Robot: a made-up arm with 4 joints. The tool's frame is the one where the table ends. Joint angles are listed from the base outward.
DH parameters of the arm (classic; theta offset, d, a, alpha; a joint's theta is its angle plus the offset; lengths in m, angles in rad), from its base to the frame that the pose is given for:
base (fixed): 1.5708 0.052 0 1.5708
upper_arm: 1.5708 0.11 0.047 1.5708
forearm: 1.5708 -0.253 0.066 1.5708
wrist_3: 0 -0.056 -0.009 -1.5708
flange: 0 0.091 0.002 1.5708
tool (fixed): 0 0.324 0 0
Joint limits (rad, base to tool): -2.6..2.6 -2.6..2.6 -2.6..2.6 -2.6..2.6
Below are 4 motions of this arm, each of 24 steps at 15 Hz.
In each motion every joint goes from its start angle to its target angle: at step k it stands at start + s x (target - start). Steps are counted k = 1, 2, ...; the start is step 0. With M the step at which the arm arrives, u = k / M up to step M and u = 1 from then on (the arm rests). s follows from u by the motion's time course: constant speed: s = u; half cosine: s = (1 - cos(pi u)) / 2; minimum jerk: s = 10 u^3 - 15 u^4 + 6 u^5.
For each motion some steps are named. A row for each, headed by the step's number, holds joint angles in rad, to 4 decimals.
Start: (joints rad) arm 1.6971 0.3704 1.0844 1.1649
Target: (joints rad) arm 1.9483 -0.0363 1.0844 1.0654
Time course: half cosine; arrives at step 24
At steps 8, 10, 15, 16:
8: 1.7599 0.2687 1.0844 1.1400
10: 1.7902 0.2197 1.0844 1.1280
15: 1.8708 0.0892 1.0844 1.0961
16: 1.8855 0.0654 1.0844 1.0903

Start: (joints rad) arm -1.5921 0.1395 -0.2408 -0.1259
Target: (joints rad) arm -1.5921 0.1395 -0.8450 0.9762
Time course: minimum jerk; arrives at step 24
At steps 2, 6, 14, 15, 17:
2: -1.5921 0.1395 -0.2439 -0.1203
6: -1.5921 0.1395 -0.3033 -0.0118
14: -1.5921 0.1395 -0.6356 0.5942
15: -1.5921 0.1395 -0.6787 0.6729
17: -1.5921 0.1395 -0.7530 0.8084

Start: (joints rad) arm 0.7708 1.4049 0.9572 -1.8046
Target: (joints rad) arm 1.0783 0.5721 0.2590 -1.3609
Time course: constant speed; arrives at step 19
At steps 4, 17, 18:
4: 0.8355 1.2296 0.8102 -1.7112
17: 1.0459 0.6598 0.3325 -1.4076
18: 1.0621 0.6159 0.2957 -1.3843

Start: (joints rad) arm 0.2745 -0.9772 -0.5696 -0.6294
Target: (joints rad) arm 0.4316 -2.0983 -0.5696 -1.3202
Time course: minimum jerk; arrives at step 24
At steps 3, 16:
3: 0.2770 -0.9952 -0.5696 -0.6405
16: 0.3986 -1.8630 -0.5696 -1.1752

